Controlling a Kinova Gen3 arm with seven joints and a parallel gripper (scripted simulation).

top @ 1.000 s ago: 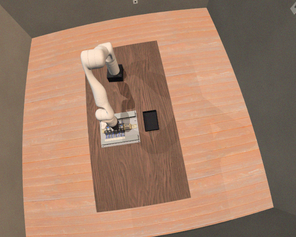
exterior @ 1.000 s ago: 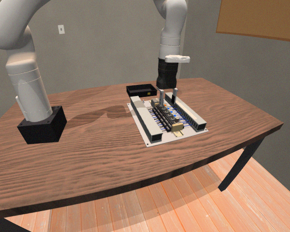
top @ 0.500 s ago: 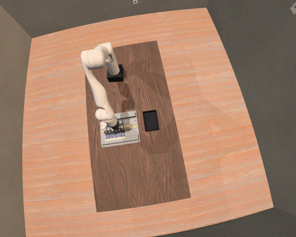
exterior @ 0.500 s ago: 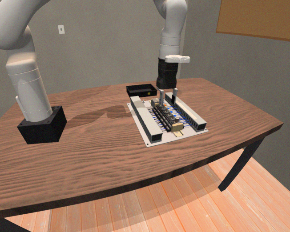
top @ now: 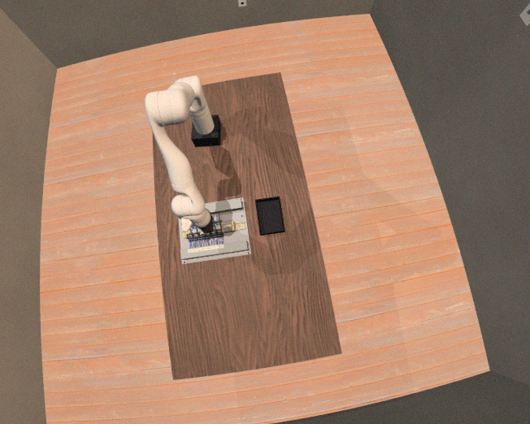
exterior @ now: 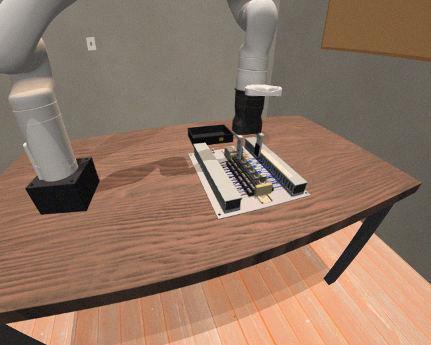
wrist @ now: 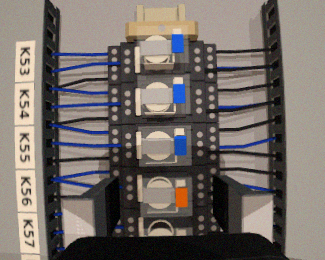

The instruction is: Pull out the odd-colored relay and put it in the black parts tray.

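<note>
My gripper is now 4 cm above the grey relay. From my hand the other things lie so: relay panel 2 cm to the left, 6 cm below; then black parts tray 5 cm behind, 29 cm to the left, 7 cm below.
</note>
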